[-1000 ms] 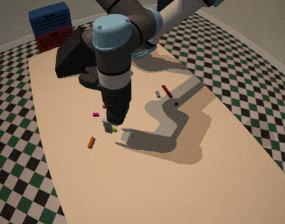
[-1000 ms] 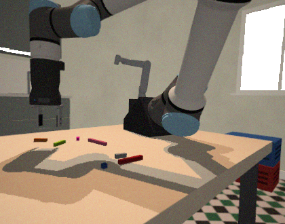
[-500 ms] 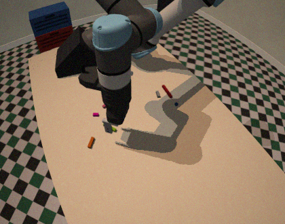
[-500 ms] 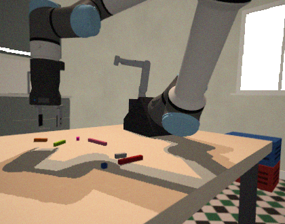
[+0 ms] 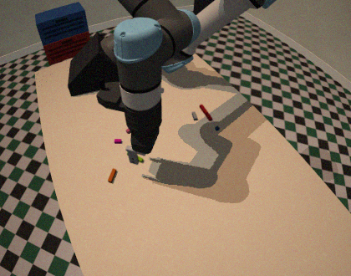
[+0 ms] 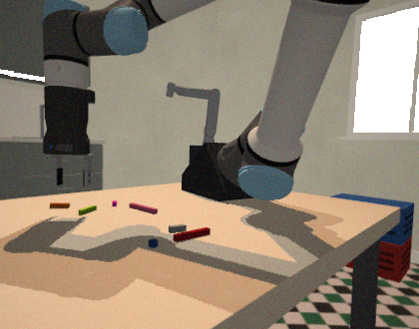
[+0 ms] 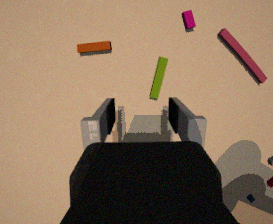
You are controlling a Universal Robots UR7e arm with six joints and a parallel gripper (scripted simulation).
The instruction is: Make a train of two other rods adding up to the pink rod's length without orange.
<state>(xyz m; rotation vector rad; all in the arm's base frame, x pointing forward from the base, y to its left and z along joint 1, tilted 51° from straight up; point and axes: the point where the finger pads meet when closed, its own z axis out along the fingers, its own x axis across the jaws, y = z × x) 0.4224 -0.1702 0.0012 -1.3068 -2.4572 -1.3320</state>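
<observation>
The magenta rod lies 110 mm behind my hand, 20 mm to the right of it and 70 mm below it. Round my hand: lime rod (30 mm behind, 70 mm below); pink rod (130 mm behind, 60 mm to the left, 70 mm below); orange rod (10 mm behind, 80 mm to the right, 70 mm below).
</observation>
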